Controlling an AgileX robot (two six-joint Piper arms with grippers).
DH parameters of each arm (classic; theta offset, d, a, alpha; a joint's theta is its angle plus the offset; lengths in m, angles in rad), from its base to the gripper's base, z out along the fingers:
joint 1: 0 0.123 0 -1.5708
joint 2: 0.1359 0 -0.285 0
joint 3: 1.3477 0 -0.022 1.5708
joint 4: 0 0.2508 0 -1.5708
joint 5: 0 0 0.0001 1.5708
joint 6: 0 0.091 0 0
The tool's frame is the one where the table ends.
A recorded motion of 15 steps. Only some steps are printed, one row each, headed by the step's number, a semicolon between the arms.
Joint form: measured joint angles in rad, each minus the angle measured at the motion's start. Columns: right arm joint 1, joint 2, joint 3, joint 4, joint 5, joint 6; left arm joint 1, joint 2, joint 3, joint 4, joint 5, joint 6.
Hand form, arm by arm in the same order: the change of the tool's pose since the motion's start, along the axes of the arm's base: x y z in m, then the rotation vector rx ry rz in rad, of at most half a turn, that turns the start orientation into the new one. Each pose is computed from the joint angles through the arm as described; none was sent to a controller.
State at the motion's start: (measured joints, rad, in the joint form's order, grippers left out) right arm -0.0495 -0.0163 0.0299 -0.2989 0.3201 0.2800; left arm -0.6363 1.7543 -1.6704 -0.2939 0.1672 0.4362
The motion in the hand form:
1: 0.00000 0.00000 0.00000 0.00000 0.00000 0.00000; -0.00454 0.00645 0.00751 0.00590 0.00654 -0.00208
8: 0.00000 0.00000 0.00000 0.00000 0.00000 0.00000; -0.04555 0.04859 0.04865 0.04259 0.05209 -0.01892
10: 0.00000 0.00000 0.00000 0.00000 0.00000 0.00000; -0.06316 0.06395 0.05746 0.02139 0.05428 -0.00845
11: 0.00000 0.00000 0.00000 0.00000 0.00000 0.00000; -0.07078 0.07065 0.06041 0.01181 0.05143 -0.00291
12: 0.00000 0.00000 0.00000 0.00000 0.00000 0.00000; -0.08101 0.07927 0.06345 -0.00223 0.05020 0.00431
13: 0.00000 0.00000 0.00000 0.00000 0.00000 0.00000; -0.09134 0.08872 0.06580 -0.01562 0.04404 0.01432
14: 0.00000 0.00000 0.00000 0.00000 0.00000 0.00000; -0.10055 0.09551 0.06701 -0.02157 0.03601 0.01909
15: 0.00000 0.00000 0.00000 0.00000 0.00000 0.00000; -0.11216 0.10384 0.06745 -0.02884 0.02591 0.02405
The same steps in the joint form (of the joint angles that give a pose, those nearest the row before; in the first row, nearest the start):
1: 0.0000 0.0000 0.0000 0.0000 0.0000 0.0000; 0.0080 -0.0246 0.0000 0.0008 0.0349 0.0000
8: 0.0000 0.0000 0.0000 0.0000 0.0000 0.0000; 0.0494 -0.2031 0.0327 0.0066 0.2471 -0.0079
10: 0.0000 0.0000 0.0000 0.0000 0.0000 0.0000; 0.0590 -0.2797 0.0844 0.0087 0.2604 -0.0300
11: 0.0000 0.0000 0.0000 0.0000 0.0000 0.0000; 0.0634 -0.3135 0.1099 0.0087 0.2604 -0.0366
12: 0.0000 0.0000 0.0000 0.0000 0.0000 0.0000; 0.0687 -0.3583 0.1448 0.0087 0.2604 -0.0479
13: 0.0000 0.0000 0.0000 0.0000 0.0000 0.0000; 0.0763 -0.4057 0.1837 0.0087 0.2555 -0.0556
14: 0.0000 0.0000 0.0000 0.0000 0.0000 0.0000; 0.0784 -0.4449 0.2167 0.0128 0.2513 -0.0600
15: 0.0000 0.0000 0.0000 0.0000 0.0000 0.0000; 0.0809 -0.4946 0.2603 0.0150 0.2445 -0.0624

